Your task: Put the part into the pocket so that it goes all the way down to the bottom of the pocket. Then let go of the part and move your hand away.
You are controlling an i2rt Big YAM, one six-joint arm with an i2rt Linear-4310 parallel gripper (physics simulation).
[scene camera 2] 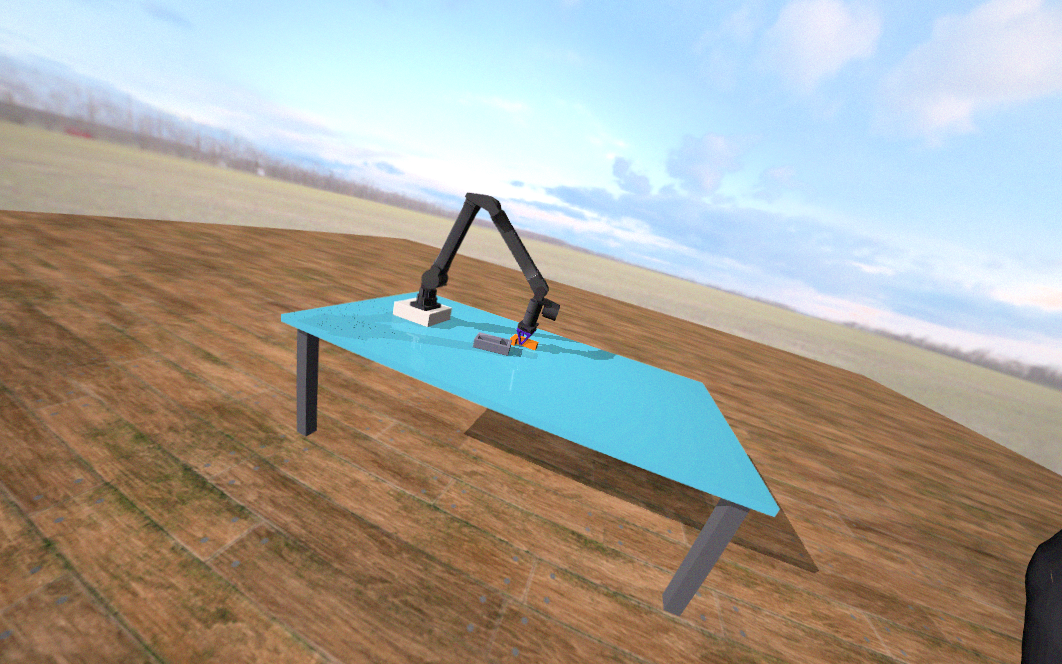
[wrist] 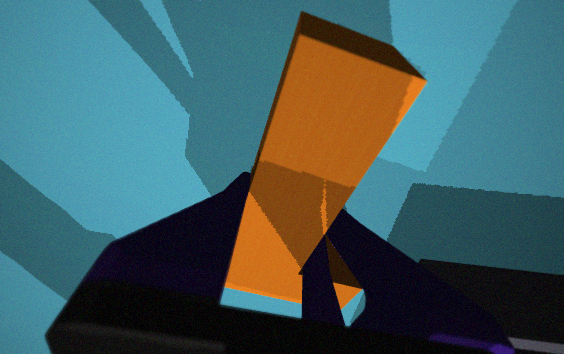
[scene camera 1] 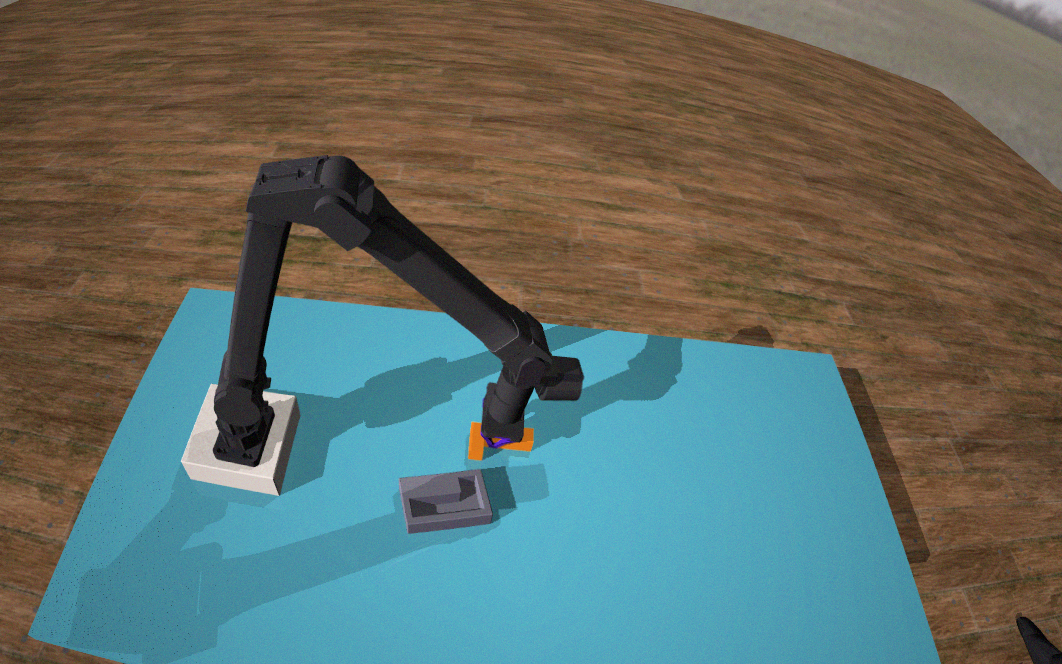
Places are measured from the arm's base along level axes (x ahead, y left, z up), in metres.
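Pixels of known places: gripper, fingertip midpoint: [scene camera 2: 521, 343] [wrist: 279, 192] [scene camera 1: 492, 439]; arm's base, origin of the base link: [scene camera 2: 425, 306] [scene camera 1: 245, 435].
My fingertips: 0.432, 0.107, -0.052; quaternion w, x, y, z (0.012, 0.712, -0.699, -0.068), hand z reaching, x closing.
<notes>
Ahead of a thing's pixels: the offset from my fingertips to its top centre, as dx, dy, dz. "spot": to the spot under its first point. Level surfaces: height alone.
The orange L-shaped part {+0.014, -0.016, +0.028} [scene camera 1: 476, 447] [scene camera 2: 531, 344] [wrist: 335, 110] is between the fingers of my gripper [scene camera 1: 496, 443] [scene camera 2: 523, 339] [wrist: 279, 192]. The gripper is shut on its long bar, with one finger on each side in the wrist view. The bar's free end points to the top of that view, and the right finger partly hides the short leg. Whether the part touches the table cannot be told. The grey block with the pocket {-0.073, -0.149, +0.031} [scene camera 1: 450, 523] [scene camera 2: 491, 347] stands beside the part, nearer the front in scene camera 1. The pocket is empty. The block's dark side {spot: -0.005, -0.131, +0.013} [wrist: 530, 300] shows at the wrist view's lower right.
The blue table {dz -0.005} [scene camera 1: 704, 508] [scene camera 2: 610, 407] carries the white base block [scene camera 1: 234, 479] [scene camera 2: 419, 314] of the arm, left of the pocket block in scene camera 1. Shadows of the arm fall across the table. A dark shape [scene camera 1: 1037, 642] [scene camera 2: 1045, 602] shows at the lower right of both scene views.
</notes>
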